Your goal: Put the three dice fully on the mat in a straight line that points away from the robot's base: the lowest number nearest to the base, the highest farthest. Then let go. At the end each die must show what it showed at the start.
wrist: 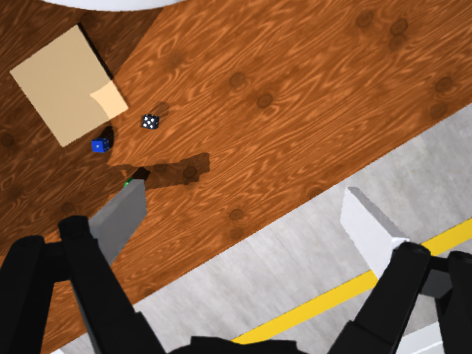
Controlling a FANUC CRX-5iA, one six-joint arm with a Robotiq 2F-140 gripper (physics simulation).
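Places are measured from the arm's base along level axes (x ahead, y left, z up), in centimetres.
Pixels of known places: gripper, fingertip midpoint: (243,200).
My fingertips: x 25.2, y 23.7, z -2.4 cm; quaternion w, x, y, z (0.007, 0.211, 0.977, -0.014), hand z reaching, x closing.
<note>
For each thing: its top centre in the pictures, then the offset to it from my fingertips. Level surfaces: height alone.
- tan square mat at its top centre: (68,90) dx +23.9, dy -17.7, dz -27.3 cm
- blue die at its top centre: (97,146) dx +23.4, dy -7.9, dz -25.7 cm
- black die at its top centre: (148,122) dx +13.6, dy -8.0, dz -25.7 cm
- wooden table at its surface level: dz -27.7 cm
The tan square mat (60,85) lies on the table at the upper left of the wrist view. A blue die (100,145) lies off the mat, just below its lower edge; one pip shows on its largest visible face. A black die (150,121) with white pips lies off the mat, to the right of its lower right corner; its upper face seems to show five. A green die (128,183) is mostly hidden behind the left fingertip, so its number cannot be read. My gripper (243,200) is wide open and empty, above the table's edge, right of the dice.
The wooden table (300,100) ends in a slanting edge running from lower left to upper right. Beyond it lies a grey floor (225,280) with a yellow stripe (310,306). Shadows cover the mat and the table's left part. A pale rounded part shows at the top left.
</note>
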